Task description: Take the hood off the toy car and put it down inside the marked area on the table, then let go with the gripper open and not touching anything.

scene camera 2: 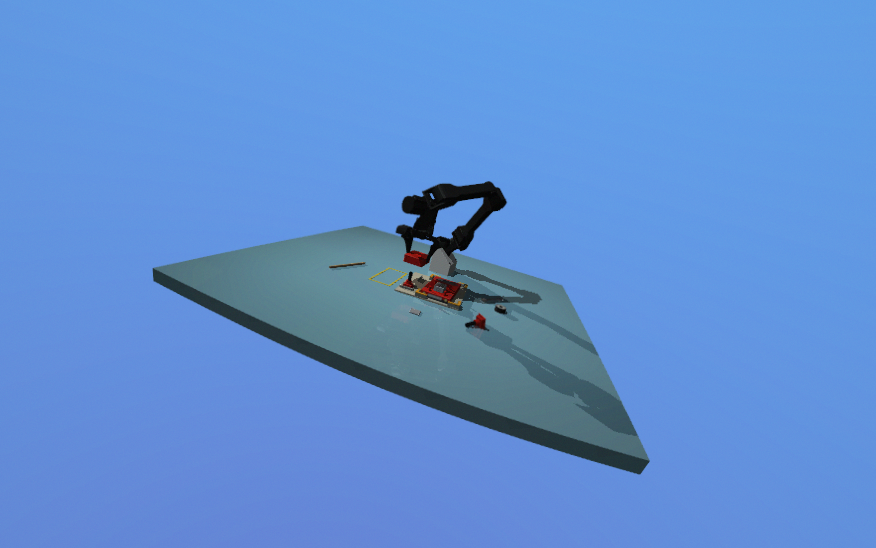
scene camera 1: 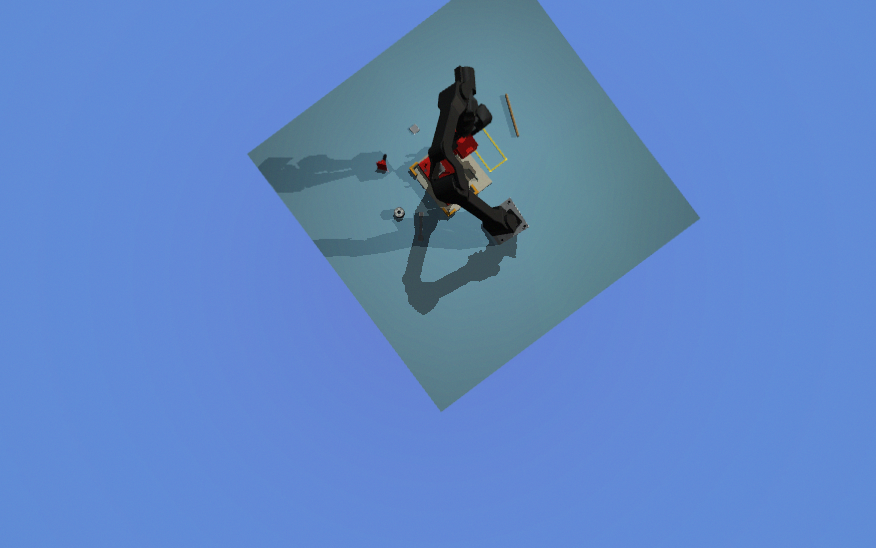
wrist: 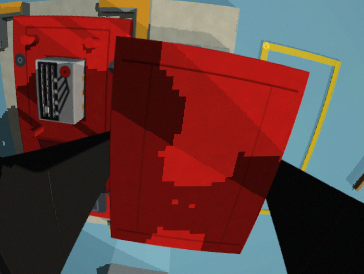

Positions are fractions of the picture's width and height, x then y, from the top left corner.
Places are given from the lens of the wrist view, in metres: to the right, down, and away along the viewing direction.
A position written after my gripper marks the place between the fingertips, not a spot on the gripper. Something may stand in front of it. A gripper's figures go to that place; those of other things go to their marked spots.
my gripper (wrist: 0.53,0.56): 0.01, 0.01, 0.10
hood (wrist: 0.54,0.49): 0.01, 0.00, 0.08
grey engine block (wrist: 0.17,0.30): -0.09, -0.04, 0.15
The marked spots on the grey engine block and the hood are 0.13 m apart.
